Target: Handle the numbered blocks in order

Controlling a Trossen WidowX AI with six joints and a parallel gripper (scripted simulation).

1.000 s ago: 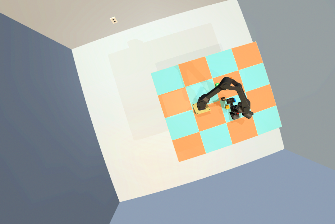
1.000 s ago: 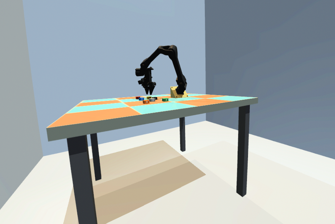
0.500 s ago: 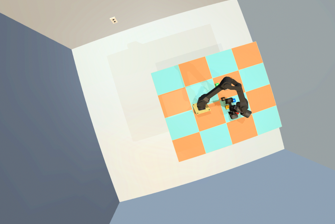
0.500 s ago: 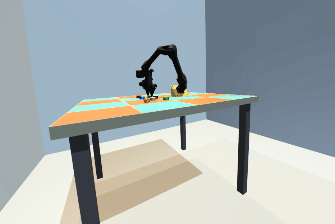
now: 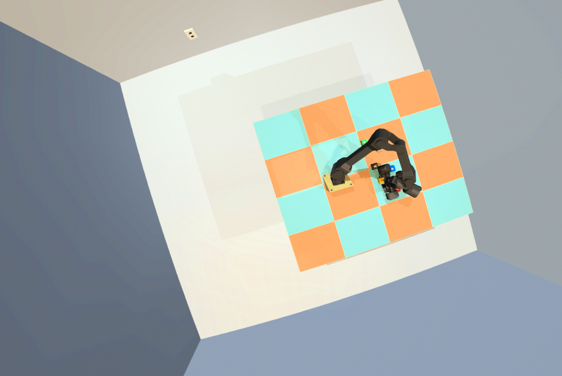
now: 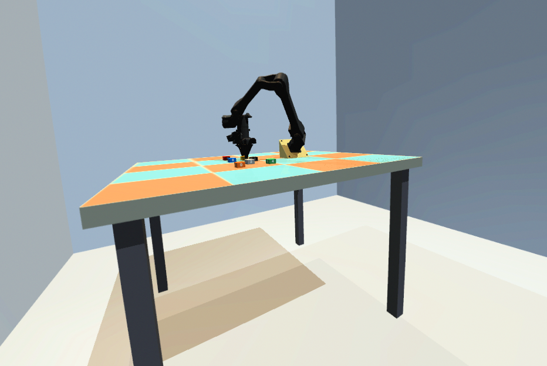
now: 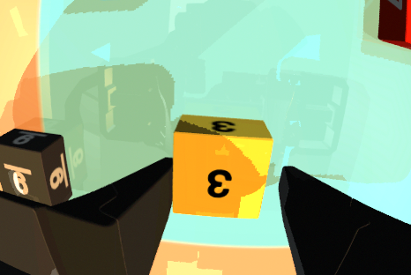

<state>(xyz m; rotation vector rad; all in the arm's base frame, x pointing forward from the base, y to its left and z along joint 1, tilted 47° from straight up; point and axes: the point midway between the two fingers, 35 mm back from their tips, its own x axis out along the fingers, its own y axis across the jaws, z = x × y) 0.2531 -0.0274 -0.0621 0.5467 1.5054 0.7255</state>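
Now: gripper tip right at the yellow block. Round my gripper tip: red block: 80 mm ahead, 70 mm to the right; then dark grey block: 90 mm to the left, 20 mm behind; then blue block: 80 mm ahead, 50 mm to the left.
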